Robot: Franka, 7 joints.
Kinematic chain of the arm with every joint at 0, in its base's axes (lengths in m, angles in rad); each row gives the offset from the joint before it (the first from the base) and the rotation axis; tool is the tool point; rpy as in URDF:
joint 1: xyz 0 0 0.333 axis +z
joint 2: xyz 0 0 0 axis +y
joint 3: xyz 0 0 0.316 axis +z
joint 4: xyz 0.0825 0 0 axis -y
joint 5: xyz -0.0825 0 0.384 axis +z
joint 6: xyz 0 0 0 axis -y
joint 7: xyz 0.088 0 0 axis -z
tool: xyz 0 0 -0.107 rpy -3.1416 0 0
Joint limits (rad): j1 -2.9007..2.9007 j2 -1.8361..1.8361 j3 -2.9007..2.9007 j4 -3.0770..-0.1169 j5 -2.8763..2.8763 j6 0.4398..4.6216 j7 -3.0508..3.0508
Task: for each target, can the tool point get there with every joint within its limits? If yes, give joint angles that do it. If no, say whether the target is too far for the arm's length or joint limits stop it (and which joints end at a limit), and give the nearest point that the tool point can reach.
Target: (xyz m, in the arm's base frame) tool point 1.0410 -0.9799 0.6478
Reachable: no: too far | nearest point 0.6101 -0.5743 0.5175 | short by 0.606 m
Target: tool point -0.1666 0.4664 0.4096
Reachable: yes | joints -0.1031 -0.7404 1.5012 -2.1217 -1.5308 4.1725 1.5526
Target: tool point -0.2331 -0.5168 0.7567
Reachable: yes | joints -1.1272 1.0228 -2.1127 -1.5184 -0.5878 4.0038 -1.7007
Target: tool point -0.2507 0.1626 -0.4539
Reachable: no: joint limits stop it (at a limit: joint 2) | nearest point -0.2488 0.1613 -0.3606 | short by 0.093 m
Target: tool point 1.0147 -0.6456 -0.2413
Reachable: no: too far | nearest point 0.6532 -0.4156 -0.0367 | short by 0.475 m
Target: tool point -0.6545 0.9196 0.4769
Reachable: no: too far | nearest point -0.4935 0.6933 0.4415 | short by 0.280 m
